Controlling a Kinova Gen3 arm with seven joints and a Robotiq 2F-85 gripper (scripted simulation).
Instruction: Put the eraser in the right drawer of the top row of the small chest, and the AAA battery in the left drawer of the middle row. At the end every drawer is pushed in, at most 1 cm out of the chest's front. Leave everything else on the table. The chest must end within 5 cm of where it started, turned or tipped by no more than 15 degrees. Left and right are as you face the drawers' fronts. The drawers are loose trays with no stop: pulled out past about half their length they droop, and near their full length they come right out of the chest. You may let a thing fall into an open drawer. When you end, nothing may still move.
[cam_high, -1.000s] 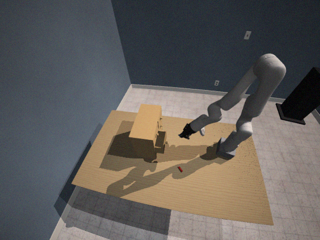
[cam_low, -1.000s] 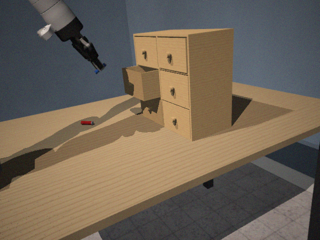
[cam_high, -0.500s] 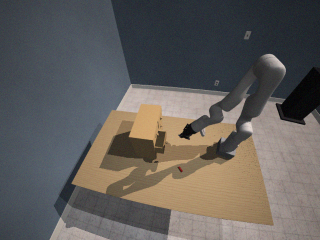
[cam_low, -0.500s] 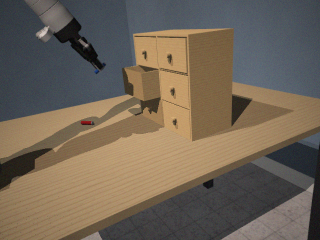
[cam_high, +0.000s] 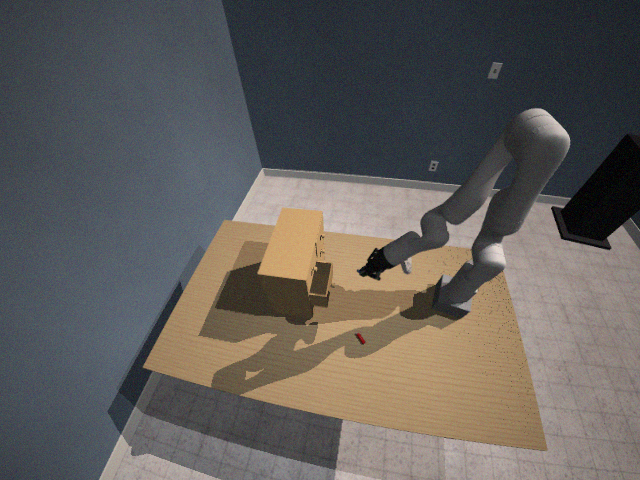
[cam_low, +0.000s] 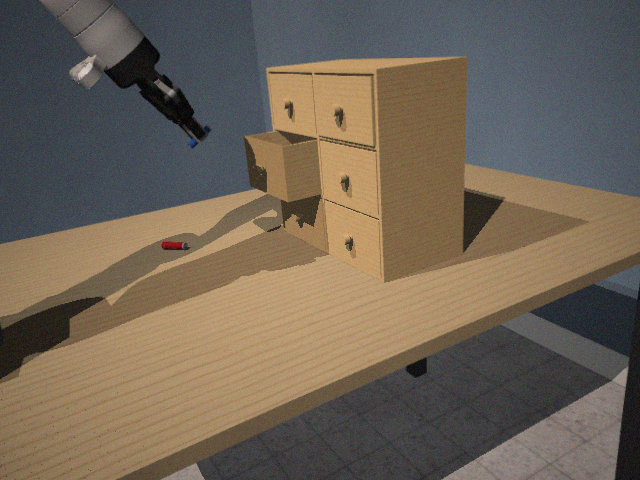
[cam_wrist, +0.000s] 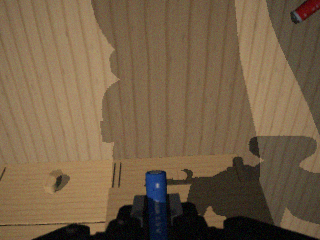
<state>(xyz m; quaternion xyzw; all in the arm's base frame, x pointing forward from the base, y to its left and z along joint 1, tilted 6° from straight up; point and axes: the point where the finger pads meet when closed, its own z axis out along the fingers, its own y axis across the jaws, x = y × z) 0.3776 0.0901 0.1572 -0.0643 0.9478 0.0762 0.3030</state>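
Right now the AAA battery is 10 mm below my hand and 10 mm ahead of it. From my hand the other things lie so: dark red battery (240 mm below, 160 mm to the left, 50 mm behind); white eraser (290 mm ahead, 90 mm to the right, 20 mm below).
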